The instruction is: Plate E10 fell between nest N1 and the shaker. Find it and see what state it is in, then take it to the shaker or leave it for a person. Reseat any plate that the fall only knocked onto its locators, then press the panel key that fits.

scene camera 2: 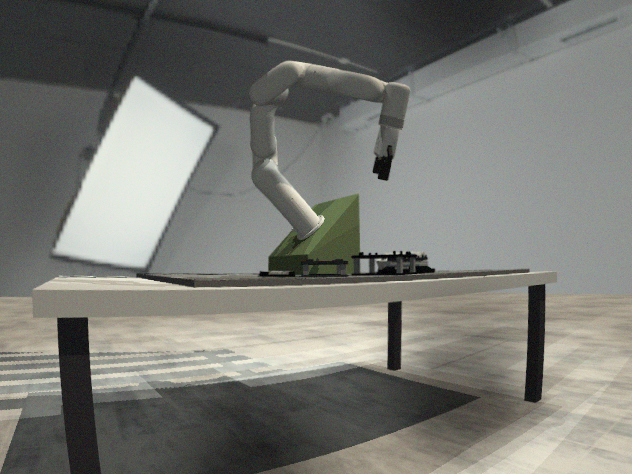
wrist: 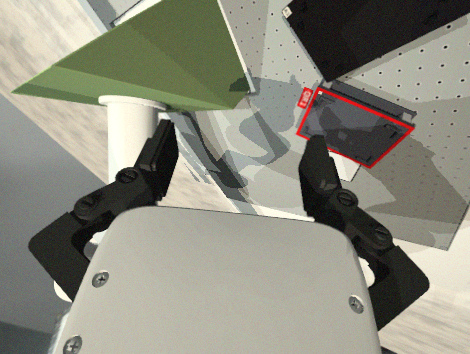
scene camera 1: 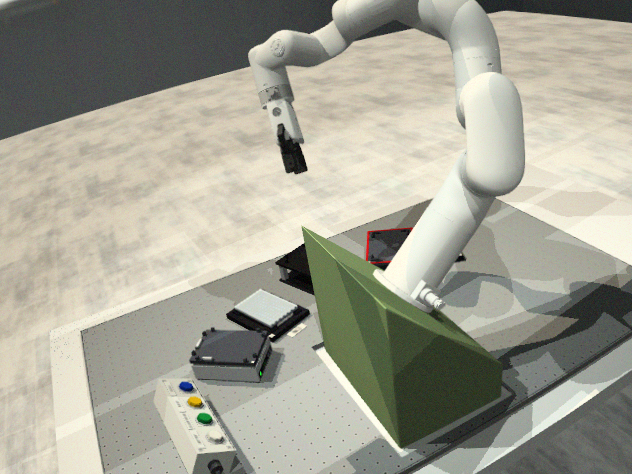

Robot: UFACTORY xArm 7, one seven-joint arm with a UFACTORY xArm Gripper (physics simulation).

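Pixels of known places: gripper, fingertip midpoint: [scene camera 2: 379, 176] [wrist: 240, 143] [scene camera 1: 297, 172]; arm's base, origin of the base link: [scene camera 2: 311, 228] [wrist: 134, 101] [scene camera 1: 401, 293].
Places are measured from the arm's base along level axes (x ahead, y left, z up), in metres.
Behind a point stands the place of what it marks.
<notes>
My gripper [scene camera 1: 295, 170] @(x 0.365, y -0.010, z 0.132 m) [scene camera 2: 382, 176] @(x 0.365, y -0.010, z 0.132 m) [wrist: 240, 143] @(x 0.365, y -0.010, z 0.132 m) is open and empty, high above the table. A pale plate [scene camera 1: 266, 307] @(x 0.327, y 0.148, z -0.139 m) sits on a black nest [scene camera 1: 238, 320] @(x 0.351, y 0.214, z -0.157 m). Beside it stands a grey box with a dark top [scene camera 1: 230, 349] @(x 0.213, y 0.282, z -0.115 m) and a green light, seemingly the shaker. The key panel [scene camera 1: 177, 421] @(x 0.066, y 0.443, z -0.093 m) has blue [scene camera 1: 185, 386] @(x 0.149, y 0.400, z -0.099 m), yellow [scene camera 1: 195, 401] @(x 0.100, y 0.398, z -0.100 m), green [scene camera 1: 204, 418] @(x 0.049, y 0.399, z -0.099 m) and white [scene camera 1: 215, 436] @(x -0.001, y 0.399, z -0.099 m) keys. Part of a flat white piece [wrist: 346, 169] @(x 0.304, y -0.344, z -0.155 m) shows beyond the right finger, beside the red-edged deck; I cannot tell whether it is a plate. I cannot read which plate is E10.
A green wedge base [scene camera 1: 357, 326] @(x -0.042, y 0.124, z 0.016 m) [scene camera 2: 334, 229] @(x 0.144, y -0.010, z -0.016 m) [wrist: 150, 65] @(x 0.150, y 0.042, z 0.014 m) carries the arm. A raised black deck [scene camera 1: 296, 262] @(x 0.408, y 0.018, z -0.112 m) [wrist: 370, 35] @(x 0.393, y -0.054, z -0.112 m) stands behind it in the scene camera 1 view. Next to that deck is a red-edged deck [scene camera 1: 385, 244] @(x 0.344, y -0.207, z -0.130 m) [wrist: 355, 125] @(x 0.350, y -0.201, z -0.130 m) with a red tag [wrist: 304, 98] @(x 0.255, y -0.155, z -0.168 m), partly hidden by the arm in scene camera 1.
</notes>
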